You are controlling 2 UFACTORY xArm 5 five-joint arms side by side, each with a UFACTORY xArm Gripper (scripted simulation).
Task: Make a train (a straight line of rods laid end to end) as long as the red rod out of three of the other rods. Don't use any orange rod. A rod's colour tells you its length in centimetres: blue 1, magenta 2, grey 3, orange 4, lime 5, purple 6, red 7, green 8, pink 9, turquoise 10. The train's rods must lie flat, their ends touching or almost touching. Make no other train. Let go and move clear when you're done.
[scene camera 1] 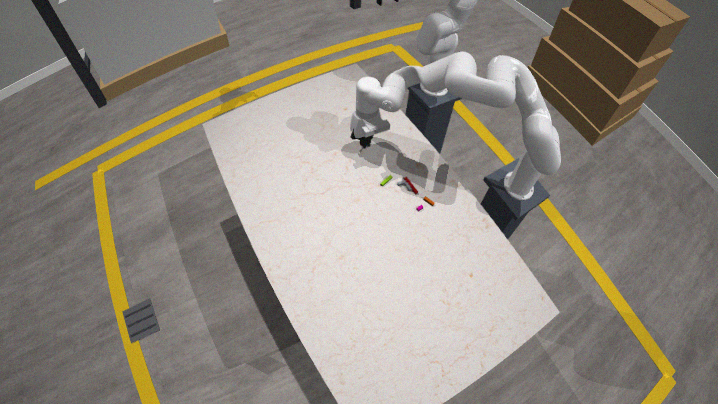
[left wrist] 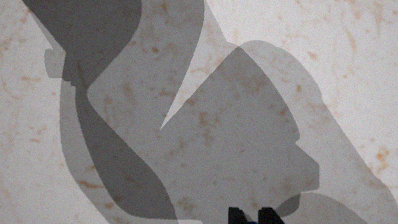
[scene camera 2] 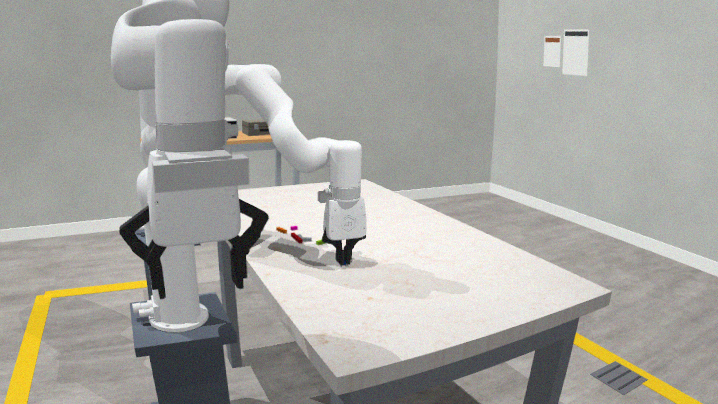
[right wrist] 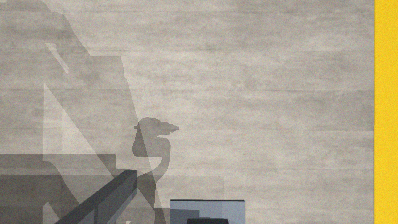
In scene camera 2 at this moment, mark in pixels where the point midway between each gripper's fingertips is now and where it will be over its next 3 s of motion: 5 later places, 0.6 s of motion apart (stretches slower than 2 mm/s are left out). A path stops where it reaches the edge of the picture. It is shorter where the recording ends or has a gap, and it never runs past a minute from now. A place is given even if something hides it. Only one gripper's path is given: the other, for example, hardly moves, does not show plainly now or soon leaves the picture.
My left gripper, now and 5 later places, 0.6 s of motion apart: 343, 263; 344, 243; 344, 227; 340, 222; 333, 218; 324, 216
